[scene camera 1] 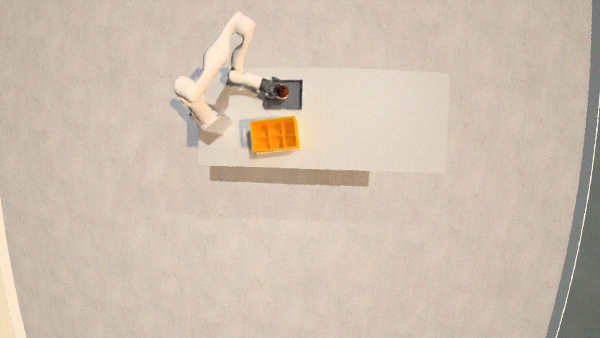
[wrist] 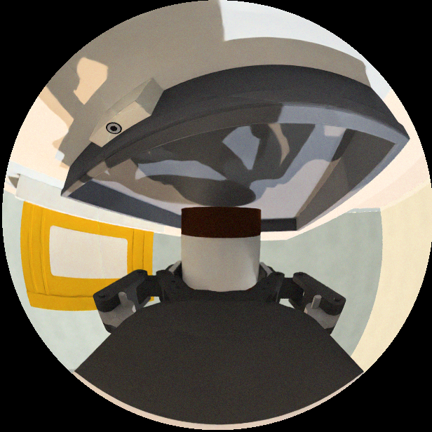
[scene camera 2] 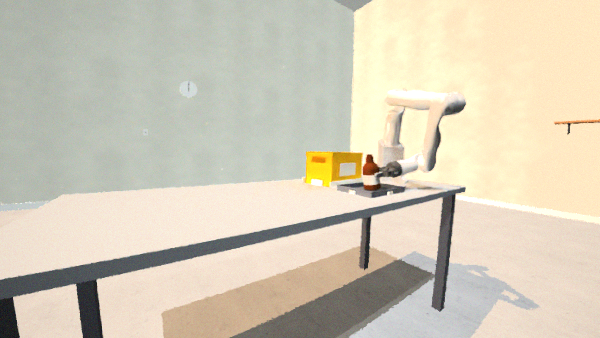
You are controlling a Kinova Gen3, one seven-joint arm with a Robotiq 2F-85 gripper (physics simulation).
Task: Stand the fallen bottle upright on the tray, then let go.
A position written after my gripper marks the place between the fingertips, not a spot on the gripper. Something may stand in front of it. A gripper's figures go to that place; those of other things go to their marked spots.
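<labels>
There's a brown bottle (wrist: 220, 245) sitting 110 mm from the lens, and my gripper (wrist: 219, 270) is 160 mm from the lens.
</labels>
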